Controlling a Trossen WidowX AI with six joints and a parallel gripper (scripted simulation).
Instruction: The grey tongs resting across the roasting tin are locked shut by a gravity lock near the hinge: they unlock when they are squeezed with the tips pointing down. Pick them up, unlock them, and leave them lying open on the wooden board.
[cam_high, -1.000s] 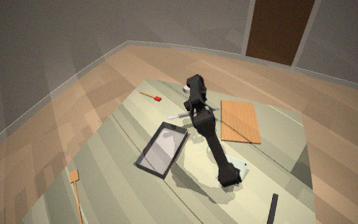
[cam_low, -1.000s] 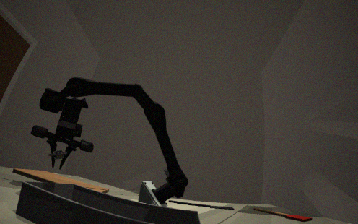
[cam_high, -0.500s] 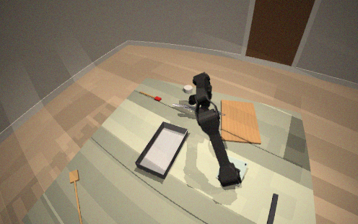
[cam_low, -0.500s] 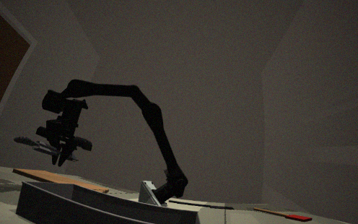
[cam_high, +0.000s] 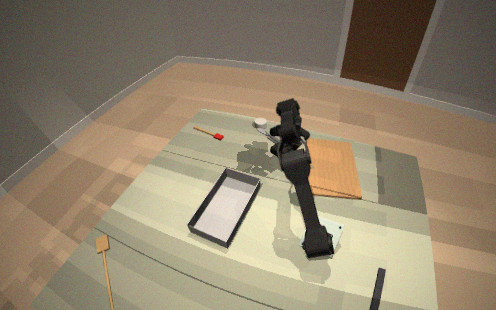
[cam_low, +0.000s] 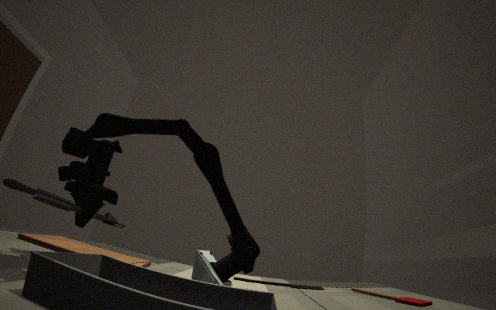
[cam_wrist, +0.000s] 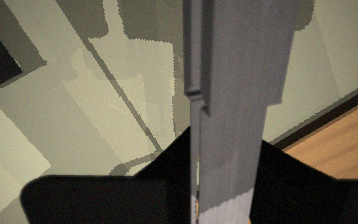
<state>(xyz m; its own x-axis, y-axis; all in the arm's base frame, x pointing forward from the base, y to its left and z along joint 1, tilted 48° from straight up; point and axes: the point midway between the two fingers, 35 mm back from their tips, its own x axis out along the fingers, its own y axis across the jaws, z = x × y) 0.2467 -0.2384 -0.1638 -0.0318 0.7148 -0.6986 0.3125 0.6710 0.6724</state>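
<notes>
Right now my gripper tip is 18 cm past the wooden board, 12 cm to the left of it and 8 cm above it. Round my gripper tip: dark bar 49 cm behind, 46 cm to the left, 8 cm below; roasting tin 30 cm to the left, 13 cm ahead, 6 cm below.
</notes>
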